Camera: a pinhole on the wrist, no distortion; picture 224 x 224 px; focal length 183.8 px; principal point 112.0 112.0 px. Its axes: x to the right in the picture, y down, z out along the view. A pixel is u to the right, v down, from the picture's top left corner.
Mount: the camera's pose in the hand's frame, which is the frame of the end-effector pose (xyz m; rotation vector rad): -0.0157 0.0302 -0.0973 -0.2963 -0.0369 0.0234
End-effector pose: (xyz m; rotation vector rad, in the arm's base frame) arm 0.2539 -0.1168 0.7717 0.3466 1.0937 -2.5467
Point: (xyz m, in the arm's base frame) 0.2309 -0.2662 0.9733
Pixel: 116.2 9.2
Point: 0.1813 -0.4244 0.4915
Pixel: outside the picture
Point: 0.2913 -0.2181 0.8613
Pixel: 94.5 49.2
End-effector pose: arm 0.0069 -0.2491 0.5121 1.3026 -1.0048 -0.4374
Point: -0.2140 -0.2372 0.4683
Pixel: 28.9 50.2
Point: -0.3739 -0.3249 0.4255
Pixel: 49.8 43.0
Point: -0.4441 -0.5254 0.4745
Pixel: 110.1 48.8
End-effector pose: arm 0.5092 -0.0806 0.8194 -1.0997 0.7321 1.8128
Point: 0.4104 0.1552 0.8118
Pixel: 202.4 21.1
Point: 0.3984 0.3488 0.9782
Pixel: 139.3 9.7
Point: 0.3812 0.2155 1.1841
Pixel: 57.3 45.4
